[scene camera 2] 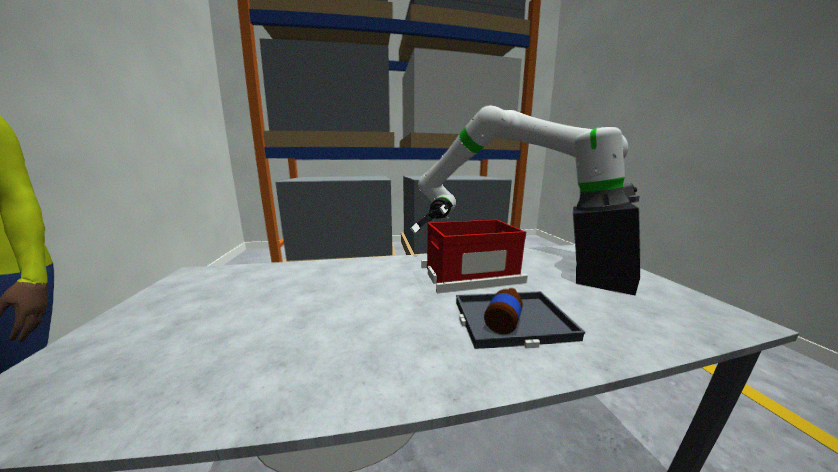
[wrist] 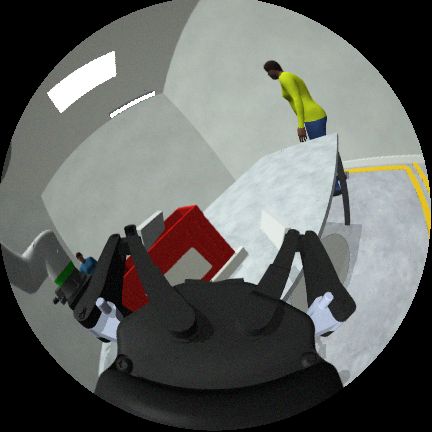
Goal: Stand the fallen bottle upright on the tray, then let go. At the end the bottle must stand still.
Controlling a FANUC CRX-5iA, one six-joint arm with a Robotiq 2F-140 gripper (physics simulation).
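Seen in the pictures: gripper, fingertip midpoint: [scene camera 2: 427, 221] [wrist: 212, 219]; arm's base at its link origin: [scene camera 2: 602, 207] [wrist: 76, 287].
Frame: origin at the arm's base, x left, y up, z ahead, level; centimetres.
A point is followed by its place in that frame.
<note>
A brown bottle [scene camera 2: 503, 311] @(x 17.2, y -18.1, z 49.9 cm) with a blue band lies on its side in the left part of the dark tray [scene camera 2: 548, 338] @(x 22.5, y -23.6, z 41.2 cm), its base toward the camera and its neck toward the crate. The tray lies on the table near its right side. My gripper [scene camera 2: 415, 227] @(x -34.7, y -9.0, z 48.5 cm) [wrist: 212, 219] @(x -34.7, y -9.0, z 48.5 cm) is open and empty, its fingers wide apart. It hangs above the table's far part, left of the red crate, well away from the bottle and higher than it. The bottle and the tray do not show in the wrist view.
A red crate [scene camera 2: 475, 257] @(x -6.7, y -14.8, z 43.0 cm) [wrist: 175, 240] @(x -25.5, y -9.9, z 43.8 cm) with a pale label stands behind the tray, between white edge strips. The robot's black pedestal [scene camera 2: 606, 249] @(x 7.4, y -11.8, z 4.9 cm) stands at the right. A person in a yellow top [scene camera 2: 20, 205] [wrist: 300, 97] stands beyond the table's left end. A tall shelf rack [scene camera 2: 262, 152] is behind.
</note>
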